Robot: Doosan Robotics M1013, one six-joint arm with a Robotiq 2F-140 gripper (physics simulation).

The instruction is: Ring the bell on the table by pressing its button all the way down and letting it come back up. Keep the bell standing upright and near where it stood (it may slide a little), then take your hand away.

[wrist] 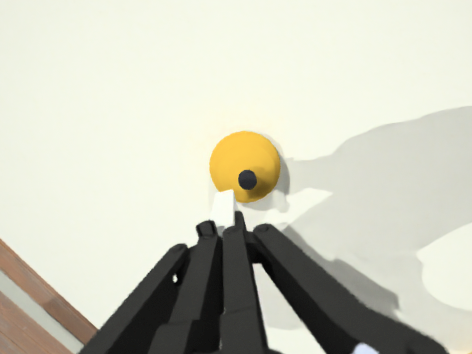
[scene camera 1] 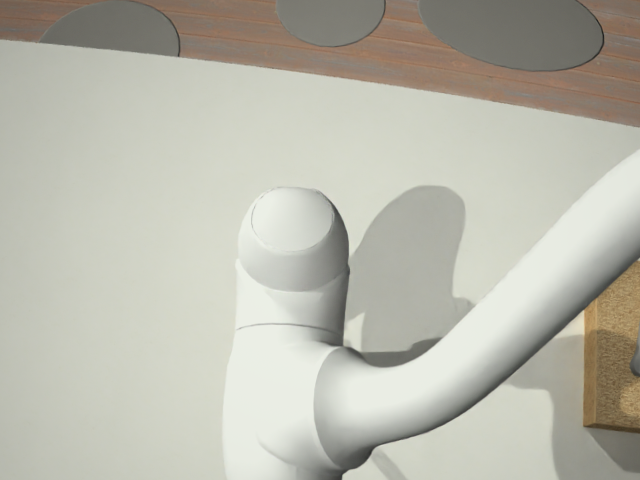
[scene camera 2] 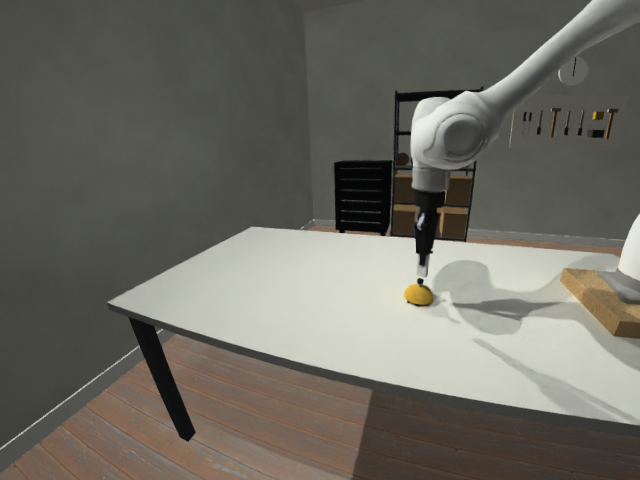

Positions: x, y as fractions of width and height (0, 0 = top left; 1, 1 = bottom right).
Scene:
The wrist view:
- my gripper: 0.48, 0.58
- yellow dome bell: 0.51, 0.43
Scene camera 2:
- my gripper: 0.66, 0.57

